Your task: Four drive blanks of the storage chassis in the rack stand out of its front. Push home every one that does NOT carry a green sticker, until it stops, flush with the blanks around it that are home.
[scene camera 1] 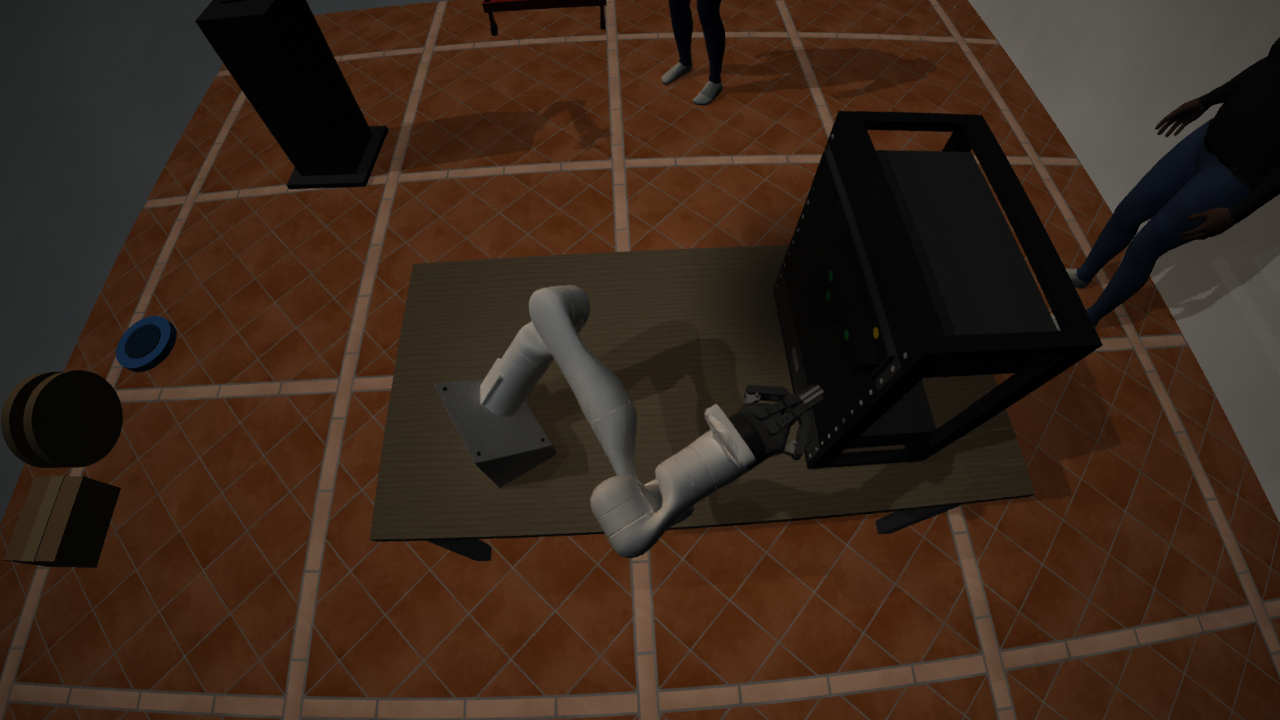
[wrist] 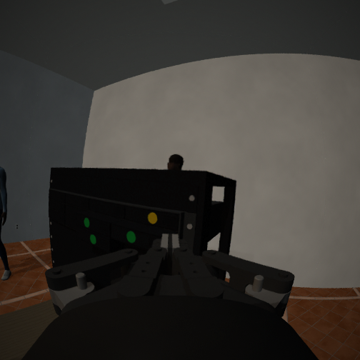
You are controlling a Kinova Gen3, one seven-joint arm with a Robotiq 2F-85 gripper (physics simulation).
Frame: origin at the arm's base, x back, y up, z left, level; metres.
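Seen in the pictures: gripper, fingertip midpoint: [scene camera 1: 820, 390]; arm's base at its link origin: [scene camera 1: 499, 400].
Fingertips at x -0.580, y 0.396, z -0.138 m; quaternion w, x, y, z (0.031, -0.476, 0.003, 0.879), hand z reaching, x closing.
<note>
Offsets run from my fingertips to a thing's middle. "spot": to the spot under its first point. Level surfaces: height alone.
The black rack {dx -0.247, dy -0.215, dz +0.285 m} [scene camera 1: 904, 268] [wrist: 125, 182] stands at the right end of the table, its dark front toward the arm. In its front several blanks carry green stickers: one {spot: dx -0.068, dy -0.032, dz +0.114 m} [scene camera 1: 846, 334] [wrist: 131, 237] is nearest the yellow one, and two more [wrist: 86, 222] [wrist: 93, 239] are farther left in the wrist view. A blank with a yellow sticker [scene camera 1: 875, 332] [wrist: 152, 218] is near the rack's right post. The front is too dark to tell which blanks stand out. My gripper [scene camera 1: 812, 394] [wrist: 169, 243] is shut and empty, in front of the rack near its right post. Its fingers hide part of the front.
The wooden table {dy -0.508 m} [scene camera 1: 465, 295] bears the arm's base and the rack. A person [scene camera 1: 1208, 161] stands behind the rack at the right, and another [scene camera 1: 698, 44] stands at the back. A dark cabinet [scene camera 1: 295, 98], a blue disc [scene camera 1: 130, 360] and boxes [scene camera 1: 67, 528] are at the left.
</note>
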